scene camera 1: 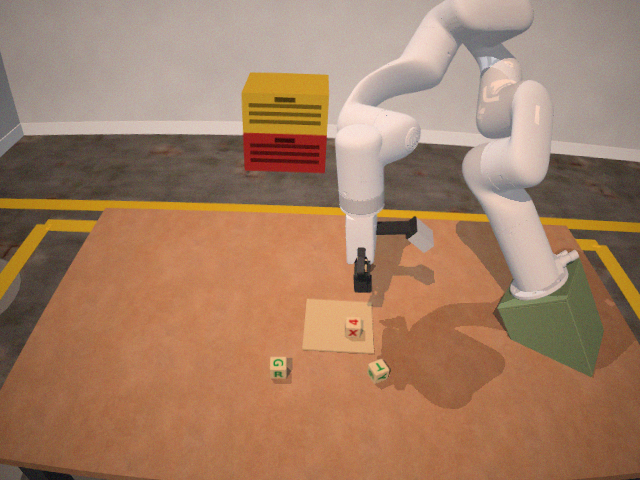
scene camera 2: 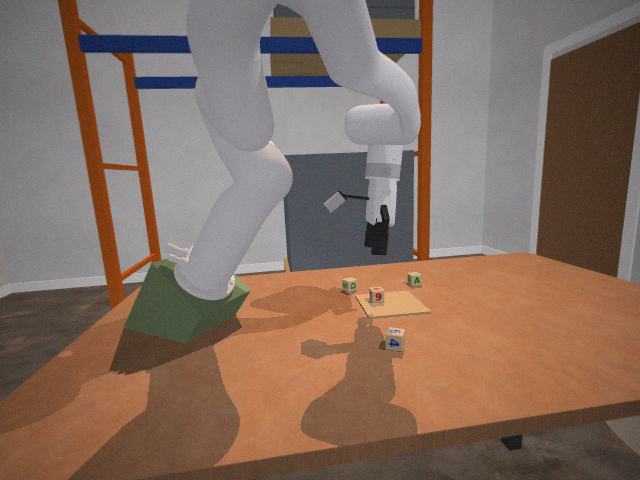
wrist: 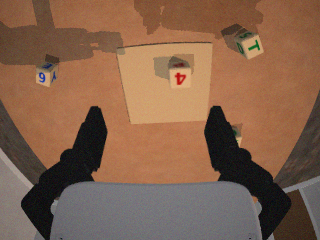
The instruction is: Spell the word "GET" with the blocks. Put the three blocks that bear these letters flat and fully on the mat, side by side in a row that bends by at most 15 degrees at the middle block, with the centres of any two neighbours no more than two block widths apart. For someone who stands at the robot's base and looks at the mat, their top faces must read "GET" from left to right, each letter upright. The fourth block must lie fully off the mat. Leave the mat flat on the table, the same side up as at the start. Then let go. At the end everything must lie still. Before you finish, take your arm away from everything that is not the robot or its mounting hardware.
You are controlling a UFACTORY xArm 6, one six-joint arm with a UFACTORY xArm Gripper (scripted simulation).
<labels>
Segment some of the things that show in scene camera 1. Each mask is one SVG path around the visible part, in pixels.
My gripper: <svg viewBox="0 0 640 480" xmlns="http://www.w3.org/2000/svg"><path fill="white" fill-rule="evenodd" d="M433 231L416 216L409 221L377 222L377 214L382 211L384 204L378 211L366 215L348 213L340 206L341 211L346 214L346 262L348 264L354 263L354 292L372 292L370 265L374 262L377 235L406 235L408 241L425 253L434 246Z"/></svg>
A tan mat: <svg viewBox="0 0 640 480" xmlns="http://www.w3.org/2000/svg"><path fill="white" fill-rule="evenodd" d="M307 299L302 350L374 354L371 302ZM346 317L361 317L362 328L359 338L345 337Z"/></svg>
</labels>
